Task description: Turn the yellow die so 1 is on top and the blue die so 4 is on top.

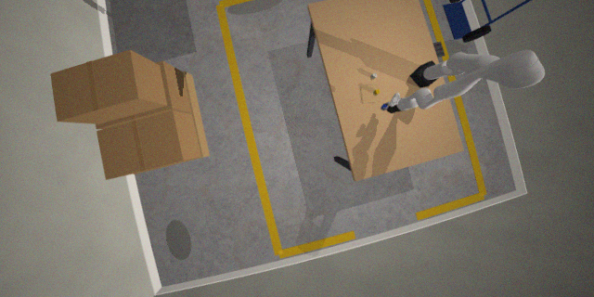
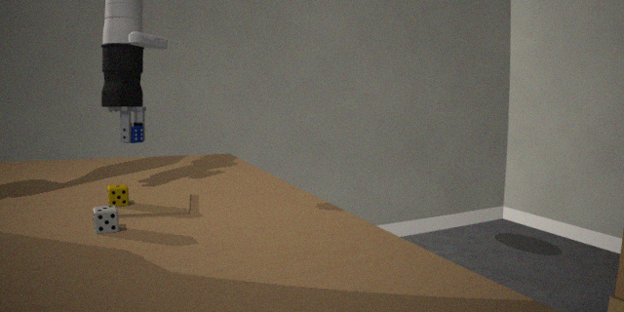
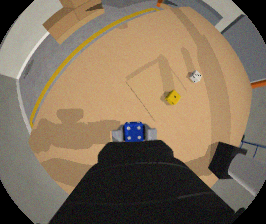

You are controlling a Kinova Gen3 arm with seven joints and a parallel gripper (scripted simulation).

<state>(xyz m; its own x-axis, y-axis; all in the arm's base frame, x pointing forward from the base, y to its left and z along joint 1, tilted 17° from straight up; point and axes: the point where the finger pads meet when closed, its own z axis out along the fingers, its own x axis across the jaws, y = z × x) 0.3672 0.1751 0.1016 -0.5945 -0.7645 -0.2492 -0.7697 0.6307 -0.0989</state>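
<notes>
Now: hand 3 cm short of the tan mat, 13 cm to the left of it and 11 cm above it. Also, from my hand: white die (2 cm behind, 26 cm to the right, 10 cm below); yellow die (2 cm behind, 13 cm to the right, 9 cm below); blue die (right at my hand).
</notes>
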